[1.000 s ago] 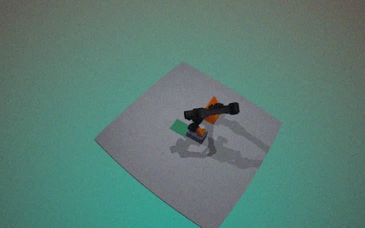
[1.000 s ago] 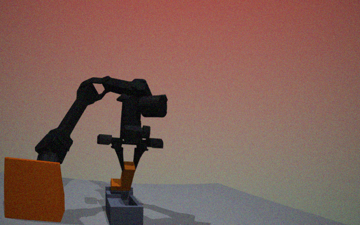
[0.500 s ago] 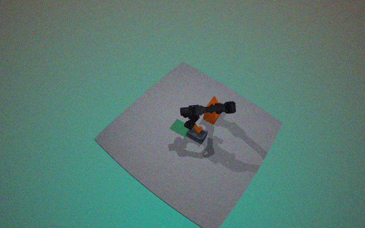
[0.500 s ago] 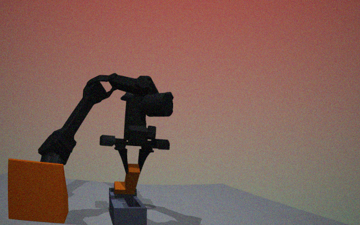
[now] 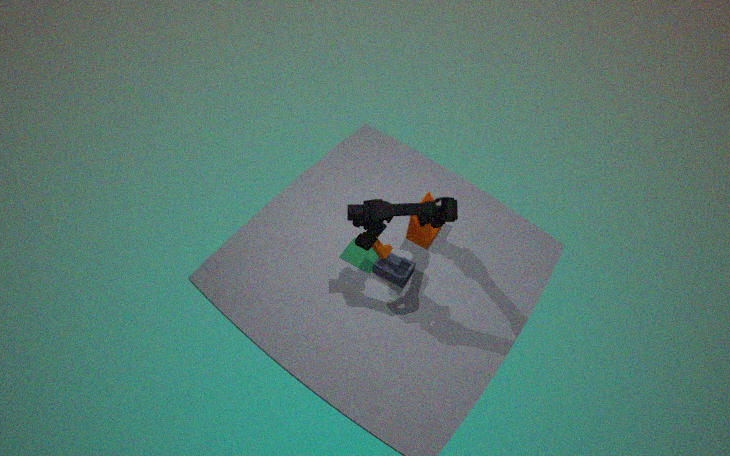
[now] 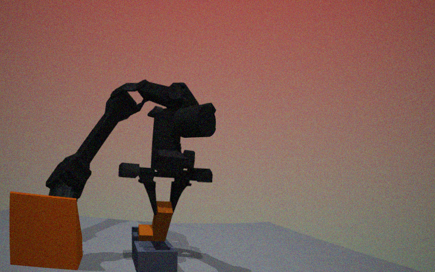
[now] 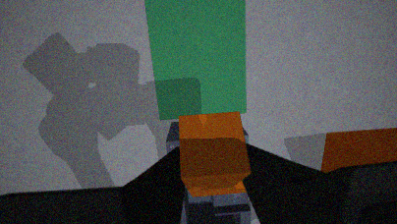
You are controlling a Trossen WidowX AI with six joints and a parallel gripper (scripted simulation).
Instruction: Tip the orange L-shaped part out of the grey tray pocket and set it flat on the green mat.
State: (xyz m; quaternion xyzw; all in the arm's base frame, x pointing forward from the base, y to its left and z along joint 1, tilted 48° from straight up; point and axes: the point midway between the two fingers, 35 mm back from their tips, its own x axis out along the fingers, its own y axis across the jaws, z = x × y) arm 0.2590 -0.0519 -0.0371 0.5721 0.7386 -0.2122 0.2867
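Right now the green mat is 50 mm to the right of my gripper tip and 170 mm below it. From my gripper tip the other things lie so: orange L-shaped part (20 mm behind, 30 mm to the left, 30 mm below).
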